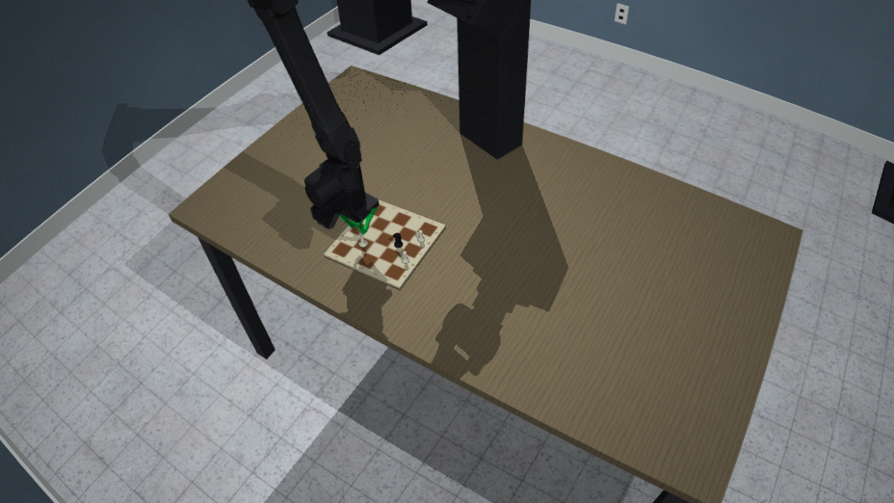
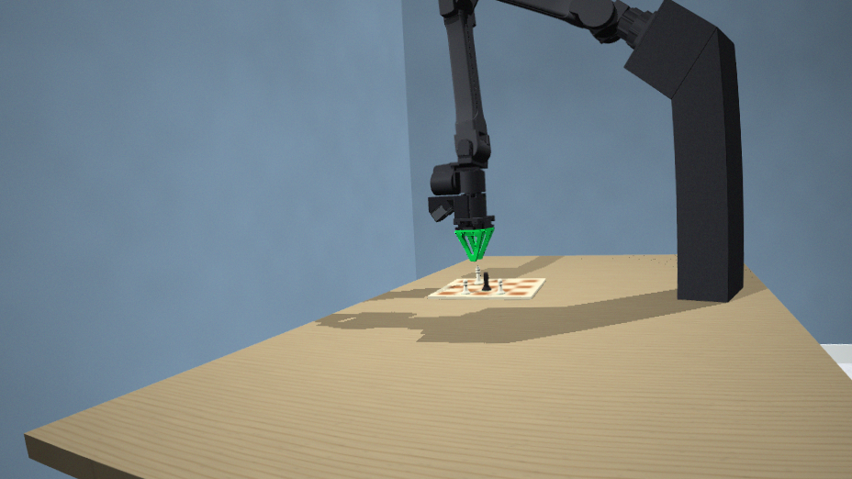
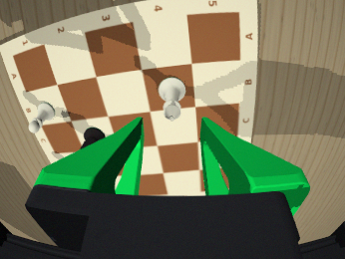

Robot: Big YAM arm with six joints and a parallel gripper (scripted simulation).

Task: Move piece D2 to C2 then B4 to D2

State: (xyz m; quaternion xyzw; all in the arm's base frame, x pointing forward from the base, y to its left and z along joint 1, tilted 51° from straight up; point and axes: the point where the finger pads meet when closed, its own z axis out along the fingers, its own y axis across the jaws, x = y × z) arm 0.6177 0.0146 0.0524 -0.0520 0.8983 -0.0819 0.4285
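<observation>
Right now my hand is 40 mm above the white pawn. Also, from my hand: black piece (70 mm to the left, 50 mm below, 50 mm behind); then chessboard (70 mm below, 50 mm behind, 30 mm to the left).
</observation>
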